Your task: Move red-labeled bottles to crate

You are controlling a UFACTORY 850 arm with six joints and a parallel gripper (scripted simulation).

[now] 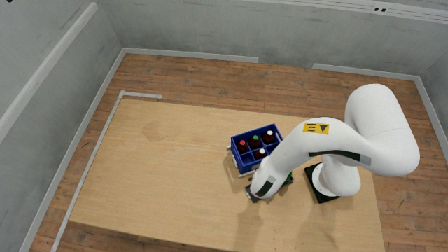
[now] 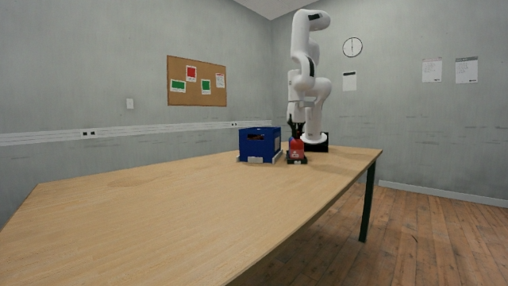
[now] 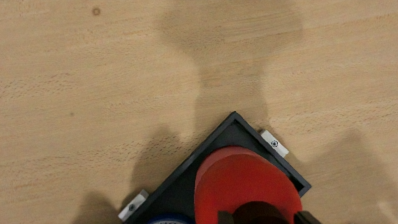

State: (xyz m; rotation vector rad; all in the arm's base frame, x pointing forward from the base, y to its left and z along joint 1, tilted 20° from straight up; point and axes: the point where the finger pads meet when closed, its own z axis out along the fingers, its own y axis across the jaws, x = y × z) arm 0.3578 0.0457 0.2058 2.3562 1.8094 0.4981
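Now: the red-labeled bottle 7 cm below my hand. Round my hand: blue-labeled bottle 8 cm behind, 7 cm below, 5 cm to the right; then green-labeled bottle 15 cm behind, 9 cm to the right, 7 cm below; then dark tray 14 cm below, 8 cm behind, 5 cm to the right.
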